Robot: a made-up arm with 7 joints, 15 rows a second.
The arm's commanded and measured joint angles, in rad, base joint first. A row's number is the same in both.
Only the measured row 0 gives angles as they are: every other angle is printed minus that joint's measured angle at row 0.
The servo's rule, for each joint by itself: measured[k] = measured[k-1] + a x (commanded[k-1-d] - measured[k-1]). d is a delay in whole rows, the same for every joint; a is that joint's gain. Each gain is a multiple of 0.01, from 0.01 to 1. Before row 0 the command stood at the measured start. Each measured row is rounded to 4 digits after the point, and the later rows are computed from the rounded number. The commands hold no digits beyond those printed.
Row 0, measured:
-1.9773, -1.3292, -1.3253, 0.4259, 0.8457, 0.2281, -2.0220
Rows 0 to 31, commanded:
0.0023, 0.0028, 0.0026, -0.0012, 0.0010, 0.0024, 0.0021
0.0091, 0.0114, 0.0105, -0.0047, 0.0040, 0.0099, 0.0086
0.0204, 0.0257, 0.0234, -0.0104, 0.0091, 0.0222, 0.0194
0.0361, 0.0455, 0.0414, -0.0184, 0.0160, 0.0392, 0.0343
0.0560, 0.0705, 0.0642, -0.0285, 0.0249, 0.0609, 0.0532
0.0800, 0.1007, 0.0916, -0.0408, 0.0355, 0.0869, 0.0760
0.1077, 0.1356, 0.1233, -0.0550, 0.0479, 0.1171, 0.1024
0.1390, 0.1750, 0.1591, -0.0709, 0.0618, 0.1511, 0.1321
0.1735, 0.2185, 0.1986, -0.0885, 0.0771, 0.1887, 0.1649
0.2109, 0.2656, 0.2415, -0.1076, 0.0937, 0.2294, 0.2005
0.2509, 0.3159, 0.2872, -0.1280, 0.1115, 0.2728, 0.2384
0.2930, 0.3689, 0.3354, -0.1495, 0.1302, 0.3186, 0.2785
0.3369, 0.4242, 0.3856, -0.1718, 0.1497, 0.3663, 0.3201
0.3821, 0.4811, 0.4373, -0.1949, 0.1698, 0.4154, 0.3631
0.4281, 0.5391, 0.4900, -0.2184, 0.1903, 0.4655, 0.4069
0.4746, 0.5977, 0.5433, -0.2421, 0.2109, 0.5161, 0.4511
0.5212, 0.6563, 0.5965, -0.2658, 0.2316, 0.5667, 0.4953
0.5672, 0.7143, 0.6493, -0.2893, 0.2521, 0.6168, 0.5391
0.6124, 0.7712, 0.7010, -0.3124, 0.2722, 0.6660, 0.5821
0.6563, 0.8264, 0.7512, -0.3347, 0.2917, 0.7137, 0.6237
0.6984, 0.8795, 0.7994, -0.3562, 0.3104, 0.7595, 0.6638
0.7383, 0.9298, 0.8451, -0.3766, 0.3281, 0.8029, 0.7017
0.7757, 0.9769, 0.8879, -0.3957, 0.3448, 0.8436, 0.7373
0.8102, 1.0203, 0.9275, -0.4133, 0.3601, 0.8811, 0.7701
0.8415, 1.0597, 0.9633, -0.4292, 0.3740, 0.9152, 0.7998
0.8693, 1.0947, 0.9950, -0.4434, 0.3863, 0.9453, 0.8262
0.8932, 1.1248, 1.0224, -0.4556, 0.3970, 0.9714, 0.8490
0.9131, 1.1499, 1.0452, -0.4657, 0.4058, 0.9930, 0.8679
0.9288, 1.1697, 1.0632, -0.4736, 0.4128, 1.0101, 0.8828
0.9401, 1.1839, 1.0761, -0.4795, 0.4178, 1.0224, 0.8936
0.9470, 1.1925, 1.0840, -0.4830, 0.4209, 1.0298, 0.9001
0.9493, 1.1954, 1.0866, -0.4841, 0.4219, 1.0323, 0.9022
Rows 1 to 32, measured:
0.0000, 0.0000, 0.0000, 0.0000, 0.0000, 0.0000, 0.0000
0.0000, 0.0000, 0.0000, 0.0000, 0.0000, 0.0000, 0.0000
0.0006, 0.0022, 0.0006, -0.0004, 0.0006, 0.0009, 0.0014
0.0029, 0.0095, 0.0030, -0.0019, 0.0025, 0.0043, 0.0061
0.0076, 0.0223, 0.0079, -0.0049, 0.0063, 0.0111, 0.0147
0.0153, 0.0406, 0.0159, -0.0096, 0.0118, 0.0218, 0.0274
0.0263, 0.0642, 0.0275, -0.0162, 0.0193, 0.0367, 0.0442
0.0408, 0.0930, 0.0429, -0.0248, 0.0285, 0.0558, 0.0649
0.0589, 0.1267, 0.0622, -0.0354, 0.0396, 0.0791, 0.0893
0.0805, 0.1649, 0.0855, -0.0478, 0.0523, 0.1065, 0.1171
0.1056, 0.2072, 0.1126, -0.0620, 0.0664, 0.1377, 0.1482
0.1340, 0.2533, 0.1435, -0.0780, 0.0820, 0.1725, 0.1822
0.1656, 0.3028, 0.1780, -0.0955, 0.0988, 0.2106, 0.2187
0.2000, 0.3550, 0.2158, -0.1144, 0.1167, 0.2516, 0.2576
0.2370, 0.4097, 0.2566, -0.1345, 0.1355, 0.2952, 0.2982
0.2762, 0.4661, 0.3000, -0.1556, 0.1551, 0.3409, 0.3404
0.3172, 0.5238, 0.3456, -0.1776, 0.1752, 0.3882, 0.3836
0.3597, 0.5822, 0.3930, -0.2002, 0.1955, 0.4368, 0.4275
0.4033, 0.6407, 0.4418, -0.2232, 0.2161, 0.4862, 0.4716
0.4476, 0.6988, 0.4916, -0.2463, 0.2366, 0.5358, 0.5155
0.4921, 0.7560, 0.5419, -0.2694, 0.2569, 0.5853, 0.5588
0.5364, 0.8116, 0.5921, -0.2923, 0.2767, 0.6341, 0.6010
0.5801, 0.8652, 0.6419, -0.3147, 0.2959, 0.6818, 0.6418
0.6228, 0.9162, 0.6907, -0.3364, 0.3143, 0.7278, 0.6807
0.6641, 0.9642, 0.7380, -0.3572, 0.3317, 0.7718, 0.7175
0.7035, 1.0085, 0.7835, -0.3768, 0.3479, 0.8133, 0.7517
0.7408, 1.0489, 0.8267, -0.3951, 0.3628, 0.8520, 0.7830
0.7755, 1.0851, 0.8671, -0.4120, 0.3762, 0.8875, 0.8111
0.8073, 1.1165, 0.9044, -0.4273, 0.3881, 0.9194, 0.8357
0.8359, 1.1429, 0.9382, -0.4407, 0.3982, 0.9474, 0.8566
0.8610, 1.1641, 0.9682, -0.4522, 0.4065, 0.9712, 0.8736
0.8824, 1.1797, 0.9941, -0.4618, 0.4129, 0.9907, 0.8866
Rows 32 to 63, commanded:
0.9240, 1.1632, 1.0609, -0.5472, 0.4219, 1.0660, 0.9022
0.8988, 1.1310, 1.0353, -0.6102, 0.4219, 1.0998, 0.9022
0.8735, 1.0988, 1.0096, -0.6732, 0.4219, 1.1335, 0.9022
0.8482, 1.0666, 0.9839, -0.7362, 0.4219, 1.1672, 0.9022
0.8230, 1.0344, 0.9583, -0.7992, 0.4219, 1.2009, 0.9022
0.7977, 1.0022, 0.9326, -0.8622, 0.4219, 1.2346, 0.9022
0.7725, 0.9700, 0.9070, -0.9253, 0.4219, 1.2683, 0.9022
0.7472, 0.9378, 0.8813, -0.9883, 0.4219, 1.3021, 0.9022
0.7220, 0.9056, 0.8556, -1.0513, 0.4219, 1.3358, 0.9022
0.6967, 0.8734, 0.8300, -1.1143, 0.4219, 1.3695, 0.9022
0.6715, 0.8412, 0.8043, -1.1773, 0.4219, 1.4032, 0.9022
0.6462, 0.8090, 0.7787, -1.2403, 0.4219, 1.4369, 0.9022
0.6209, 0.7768, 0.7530, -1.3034, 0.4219, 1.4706, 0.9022
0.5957, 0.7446, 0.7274, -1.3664, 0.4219, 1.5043, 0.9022
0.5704, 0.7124, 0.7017, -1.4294, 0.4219, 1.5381, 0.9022
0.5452, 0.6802, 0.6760, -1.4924, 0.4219, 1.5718, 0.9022
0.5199, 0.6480, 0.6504, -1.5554, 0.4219, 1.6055, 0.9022
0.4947, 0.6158, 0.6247, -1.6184, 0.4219, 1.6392, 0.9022
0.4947, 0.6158, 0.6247, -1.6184, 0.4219, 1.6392, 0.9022
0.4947, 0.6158, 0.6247, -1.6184, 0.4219, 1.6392, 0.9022
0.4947, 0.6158, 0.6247, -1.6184, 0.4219, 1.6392, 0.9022
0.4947, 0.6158, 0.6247, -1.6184, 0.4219, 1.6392, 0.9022
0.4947, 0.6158, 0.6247, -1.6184, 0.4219, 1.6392, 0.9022
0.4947, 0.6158, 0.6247, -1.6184, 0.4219, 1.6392, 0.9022
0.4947, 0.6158, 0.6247, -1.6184, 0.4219, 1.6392, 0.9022
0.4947, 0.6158, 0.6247, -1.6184, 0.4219, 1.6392, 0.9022
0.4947, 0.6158, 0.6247, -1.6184, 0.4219, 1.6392, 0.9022
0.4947, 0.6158, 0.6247, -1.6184, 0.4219, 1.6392, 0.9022
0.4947, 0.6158, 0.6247, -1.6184, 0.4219, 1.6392, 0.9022
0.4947, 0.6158, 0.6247, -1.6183, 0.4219, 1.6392, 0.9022
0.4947, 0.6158, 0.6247, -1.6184, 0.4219, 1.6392, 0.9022
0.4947, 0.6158, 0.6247, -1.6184, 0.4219, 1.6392, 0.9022
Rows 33 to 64, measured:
0.8998, 1.1898, 1.0157, -0.4692, 0.4175, 1.0056, 0.8954
0.9132, 1.1942, 1.0327, -0.4744, 0.4200, 1.0157, 0.8998
0.9161, 1.1697, 1.0395, -0.4999, 0.4211, 1.0348, 0.9014
0.9114, 1.1391, 1.0385, -0.5385, 0.4216, 1.0595, 0.9019
0.9012, 1.1073, 1.0316, -0.5856, 0.4218, 1.0876, 0.9021
0.8869, 1.0751, 1.0202, -0.6383, 0.4219, 1.1178, 0.9022
0.8696, 1.0429, 1.0053, -0.6946, 0.4219, 1.1494, 0.9022
0.8502, 1.0107, 0.9879, -0.7533, 0.4219, 1.1818, 0.9022
0.8292, 0.9785, 0.9685, -0.8135, 0.4219, 1.2147, 0.9022
0.8071, 0.9463, 0.9476, -0.8747, 0.4219, 1.2479, 0.9022
0.7841, 0.9141, 0.9255, -0.9365, 0.4219, 1.2813, 0.9022
0.7605, 0.8819, 0.9026, -0.9987, 0.4219, 1.3148, 0.9022
0.7365, 0.8497, 0.8790, -1.0612, 0.4219, 1.3484, 0.9022
0.7121, 0.8175, 0.8549, -1.1239, 0.4219, 1.3820, 0.9022
0.6875, 0.7853, 0.8304, -1.1867, 0.4219, 1.4157, 0.9022
0.6627, 0.7531, 0.8057, -1.2496, 0.4219, 1.4494, 0.9022
0.6378, 0.7209, 0.7807, -1.3125, 0.4219, 1.4831, 0.9022
0.6128, 0.6887, 0.7556, -1.3755, 0.4219, 1.5168, 0.9022
0.5877, 0.6565, 0.7304, -1.4385, 0.4219, 1.5505, 0.9022
0.5626, 0.6243, 0.7050, -1.5015, 0.4219, 1.5842, 0.9022
0.5443, 0.6176, 0.6857, -1.5424, 0.4219, 1.6051, 0.9022
0.5309, 0.6162, 0.6711, -1.5690, 0.4219, 1.6181, 0.9022
0.5211, 0.6159, 0.6600, -1.5863, 0.4219, 1.6261, 0.9022
0.5140, 0.6158, 0.6515, -1.5975, 0.4219, 1.6311, 0.9022
0.5088, 0.6158, 0.6451, -1.6048, 0.4219, 1.6342, 0.9022
0.5050, 0.6158, 0.6402, -1.6096, 0.4219, 1.6361, 0.9022
0.5022, 0.6158, 0.6365, -1.6127, 0.4219, 1.6373, 0.9022
0.5002, 0.6158, 0.6337, -1.6147, 0.4219, 1.6380, 0.9022
0.4987, 0.6158, 0.6315, -1.6160, 0.4219, 1.6385, 0.9022
0.4976, 0.6158, 0.6299, -1.6168, 0.4219, 1.6388, 0.9022
0.4968, 0.6158, 0.6287, -1.6174, 0.4219, 1.6390, 0.9022
0.4962, 0.6158, 0.6277, -1.6177, 0.4219, 1.6391, 0.9022

